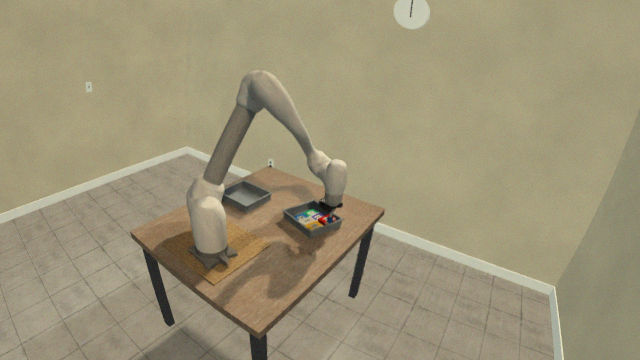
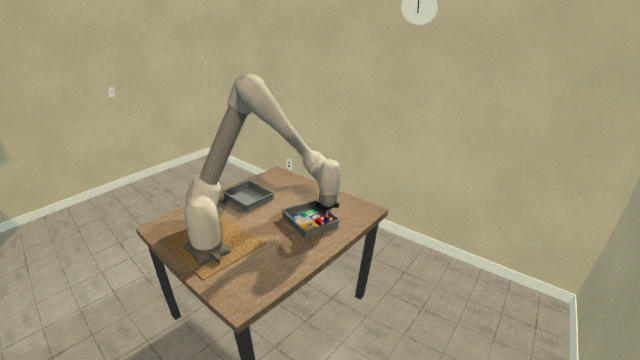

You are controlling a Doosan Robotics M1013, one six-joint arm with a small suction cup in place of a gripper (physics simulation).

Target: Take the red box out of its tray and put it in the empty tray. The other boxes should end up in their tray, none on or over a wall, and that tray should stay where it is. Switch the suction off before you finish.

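Pixels of known places: hand, tool point: (image 1: 329, 223) (image 2: 326, 223); arm's base, link origin: (image 1: 212, 252) (image 2: 206, 249).
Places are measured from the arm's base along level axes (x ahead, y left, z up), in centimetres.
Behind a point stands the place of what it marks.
The red box (image 1: 323, 220) {z 4.1, x 56.7, y -20.8 cm} (image 2: 320, 220) {z 4.1, x 56.9, y -20.9 cm} lies in the right-hand corner of the filled grey tray (image 1: 327, 230) {z 0.3, x 55.6, y -24.8 cm} (image 2: 322, 230) {z 0.6, x 54.8, y -24.6 cm}, partly hidden by my suction cup. My small dark blue suction cup (image 1: 331, 218) (image 2: 326, 219) is down inside this tray, at the top of the red box. Contact and suction cannot be made out. A green box (image 1: 310, 213) {z 2.7, x 59.0, y -10.3 cm} (image 2: 310, 213) {z 2.7, x 59.5, y -10.9 cm}, an orange box (image 1: 314, 226) {z 4.2, x 48.8, y -21.2 cm} (image 2: 308, 225) {z 4.2, x 48.9, y -20.3 cm} and several blue, white and purple boxes lie beside it, inside the walls. The other grey tray (image 1: 259, 203) {z 1.1, x 47.2, y 17.7 cm} (image 2: 260, 202) {z 1.6, x 46.9, y 17.6 cm} stands apart and is empty.
Both trays stand on the wooden table (image 1: 270, 317) {z -0.8, x -6.9, y -45.5 cm} (image 2: 250, 312) {z -0.8, x -6.6, y -45.0 cm}. My arm's base stands on a tan mat (image 1: 215, 277) {z -0.2, x -9.0, y -14.5 cm} (image 2: 204, 271) {z -0.2, x -9.1, y -13.3 cm} at the left. The forearm arches high above the table between the trays. A tray wall surrounds the cup closely.
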